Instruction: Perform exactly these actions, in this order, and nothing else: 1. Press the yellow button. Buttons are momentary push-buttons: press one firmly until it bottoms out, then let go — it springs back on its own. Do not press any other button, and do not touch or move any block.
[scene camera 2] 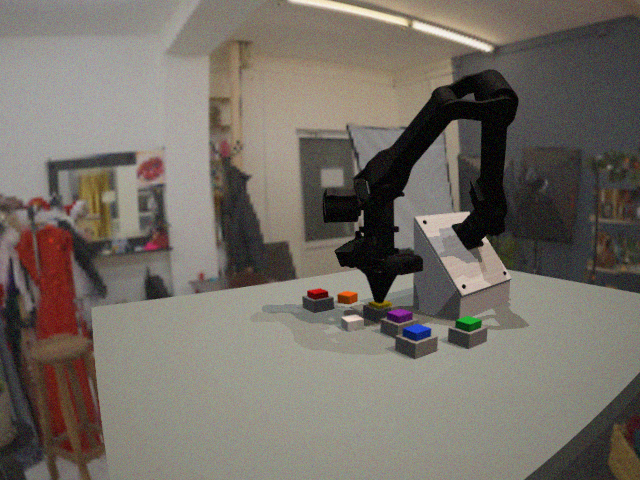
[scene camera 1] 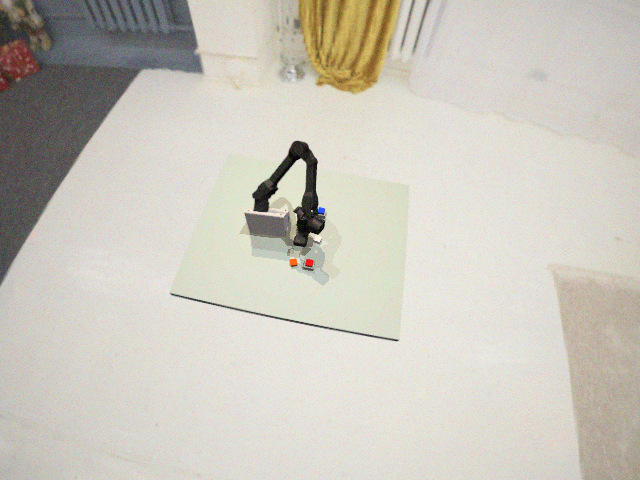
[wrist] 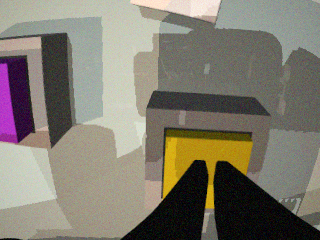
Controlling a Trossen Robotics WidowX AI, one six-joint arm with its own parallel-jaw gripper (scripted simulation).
Labels:
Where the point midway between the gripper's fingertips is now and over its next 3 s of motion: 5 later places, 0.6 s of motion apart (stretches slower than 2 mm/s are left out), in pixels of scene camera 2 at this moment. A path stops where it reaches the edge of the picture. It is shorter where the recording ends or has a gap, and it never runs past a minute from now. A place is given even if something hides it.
The gripper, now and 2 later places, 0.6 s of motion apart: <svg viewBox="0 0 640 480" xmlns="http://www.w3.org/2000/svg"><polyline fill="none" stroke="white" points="379,302 381,299 428,279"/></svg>

